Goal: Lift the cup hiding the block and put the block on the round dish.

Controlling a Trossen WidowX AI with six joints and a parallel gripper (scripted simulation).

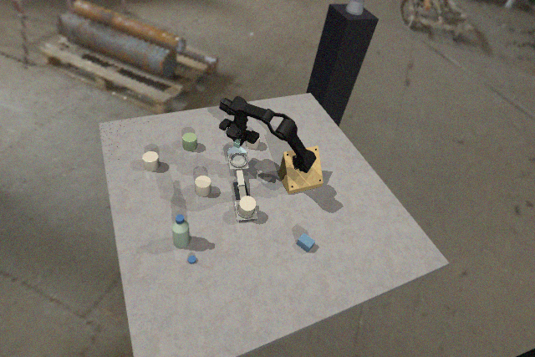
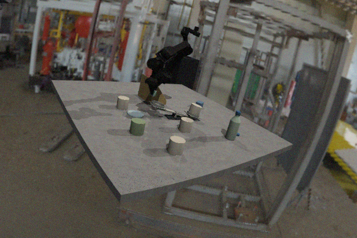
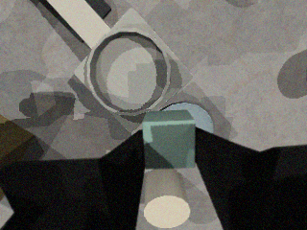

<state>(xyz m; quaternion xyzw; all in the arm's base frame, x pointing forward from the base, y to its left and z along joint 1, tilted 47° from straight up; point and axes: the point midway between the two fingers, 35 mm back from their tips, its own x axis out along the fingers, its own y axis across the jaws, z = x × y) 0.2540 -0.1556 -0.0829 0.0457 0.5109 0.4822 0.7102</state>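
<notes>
Right now the pale blue round dish is 140 mm below my gripper tip, 70 mm to the right of it and 30 mm behind it. Round my gripper tip: green cylinder 210 mm ahead, 170 mm to the right, 100 mm below; small balance 170 mm to the left, 100 mm below, 30 mm ahead; green block 10 mm above.
</notes>
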